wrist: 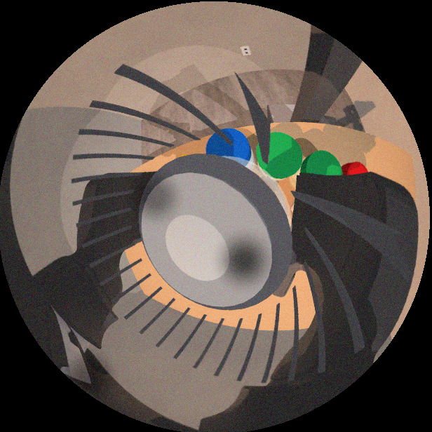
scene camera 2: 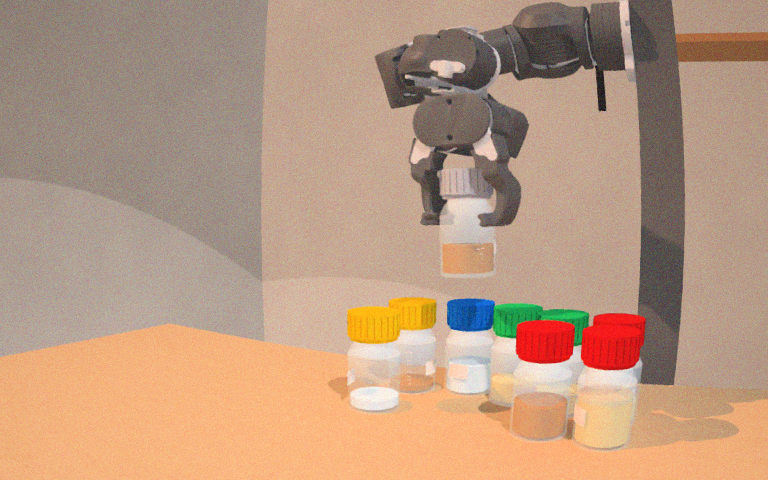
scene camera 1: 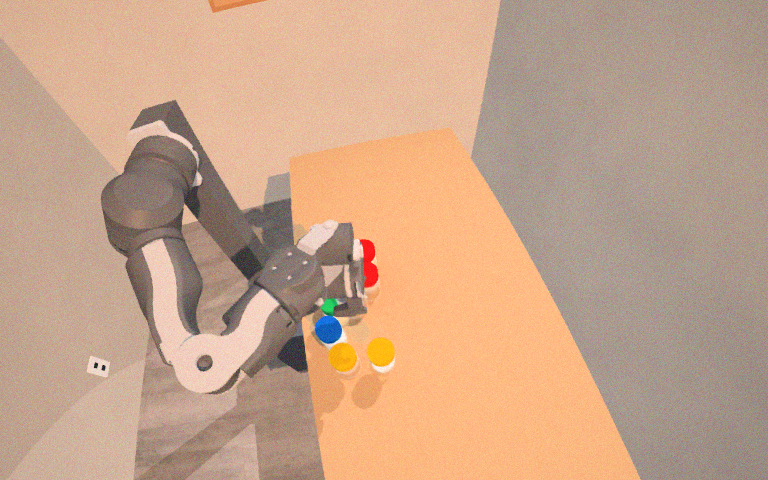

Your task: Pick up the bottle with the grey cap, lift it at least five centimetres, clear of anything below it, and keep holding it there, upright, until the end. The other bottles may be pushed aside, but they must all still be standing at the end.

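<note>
The bottle with the grey cap (scene camera 2: 466, 226) (wrist: 210, 240) is off the table, upright in scene camera 2, with orange contents. My gripper (scene camera 2: 457, 219) (wrist: 226, 227) (scene camera 1: 353, 280) is shut on it, one finger on each side below the cap. The bottle's base is above the other caps in scene camera 2, with a gap of wall showing under it. In scene camera 1 the gripper hides the bottle. The blue-capped bottle (scene camera 2: 470, 345) (scene camera 1: 328, 329) (wrist: 228, 145) stands below it in scene camera 2. Its contact with the fingers is partly hidden.
Two yellow-capped bottles (scene camera 2: 373, 359) (scene camera 2: 416, 339) (scene camera 1: 343, 357) (scene camera 1: 381, 351) stand on the table (scene camera 2: 169, 407) (scene camera 1: 453, 283). Two green-capped bottles (scene camera 2: 517, 319) (scene camera 2: 566, 322) and several red-capped bottles (scene camera 2: 544, 341) (scene camera 2: 611, 346) stand on the right in scene camera 2.
</note>
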